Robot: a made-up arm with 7 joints. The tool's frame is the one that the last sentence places.
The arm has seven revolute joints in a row. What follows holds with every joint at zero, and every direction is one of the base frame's. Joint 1 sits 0.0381 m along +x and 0.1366 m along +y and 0.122 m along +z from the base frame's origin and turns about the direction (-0.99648, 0.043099, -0.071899), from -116.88 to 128.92 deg. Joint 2 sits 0.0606 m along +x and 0.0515 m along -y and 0.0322 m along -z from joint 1 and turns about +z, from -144.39 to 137.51 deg. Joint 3 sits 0.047 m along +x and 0.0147 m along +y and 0.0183 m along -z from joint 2 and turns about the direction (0.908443, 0.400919, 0.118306), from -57.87 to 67.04 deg. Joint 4 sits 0.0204 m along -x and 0.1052 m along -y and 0.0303 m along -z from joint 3 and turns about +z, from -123.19 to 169.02 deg. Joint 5 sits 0.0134 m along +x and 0.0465 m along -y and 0.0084 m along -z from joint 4 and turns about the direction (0.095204, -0.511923, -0.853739), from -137.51 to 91.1 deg. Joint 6 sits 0.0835 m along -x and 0.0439 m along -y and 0.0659 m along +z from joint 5 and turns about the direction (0.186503, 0.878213, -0.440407), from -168.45 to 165.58 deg. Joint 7 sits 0.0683 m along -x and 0.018 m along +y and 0.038 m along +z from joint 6 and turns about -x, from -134.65 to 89.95 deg. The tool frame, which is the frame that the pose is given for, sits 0.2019 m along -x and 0.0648 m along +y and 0.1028 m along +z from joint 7; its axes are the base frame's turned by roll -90, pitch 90 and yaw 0 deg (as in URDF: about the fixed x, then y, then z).
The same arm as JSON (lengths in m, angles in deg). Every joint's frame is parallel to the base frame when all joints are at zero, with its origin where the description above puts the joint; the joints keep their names.
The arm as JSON. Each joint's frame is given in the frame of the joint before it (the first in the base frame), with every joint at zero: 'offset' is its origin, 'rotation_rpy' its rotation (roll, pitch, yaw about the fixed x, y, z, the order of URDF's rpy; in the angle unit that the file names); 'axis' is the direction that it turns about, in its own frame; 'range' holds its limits. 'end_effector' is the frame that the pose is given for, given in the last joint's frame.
{"length_unit": "m", "angle_unit": "deg", "chain": [
  {"id": "joint 1", "offset": [0.0381, 0.1366, 0.122], "rotation_rpy": [0.0, 0.0, 0.0], "axis": [-0.99648, 0.043099, -0.071899], "range": [-116.88, 128.92]},
  {"id": "joint 2", "offset": [0.0606, -0.0515, -0.0322], "rotation_rpy": [0.0, 0.0, 0.0], "axis": "+z", "range": [-144.39, 137.51]},
  {"id": "joint 3", "offset": [0.047, 0.0147, -0.0183], "rotation_rpy": [0.0, 0.0, 0.0], "axis": [0.908443, 0.400919, 0.118306], "range": [-57.87, 67.04]},
  {"id": "joint 4", "offset": [-0.0204, -0.1052, -0.0303], "rotation_rpy": [0.0, 0.0, 0.0], "axis": "+z", "range": [-123.19, 169.02]},
  {"id": "joint 5", "offset": [0.0134, -0.0465, -0.0084], "rotation_rpy": [0.0, 0.0, 0.0], "axis": [0.095204, -0.511923, -0.853739], "range": [-137.51, 91.1]},
  {"id": "joint 6", "offset": [-0.0835, -0.0439, 0.0659], "rotation_rpy": [0.0, 0.0, 0.0], "axis": [0.186503, 0.878213, -0.440407], "range": [-168.45, 165.58]},
  {"id": "joint 7", "offset": [-0.0683, 0.018, 0.038], "rotation_rpy": [0.0, 0.0, 0.0], "axis": "-x", "range": [-134.65, 89.95]}
], "end_effector": {"offset": [-0.2019, 0.0648, 0.1028], "rotation_rpy": [-90.0, 90.0, 0.0]}}

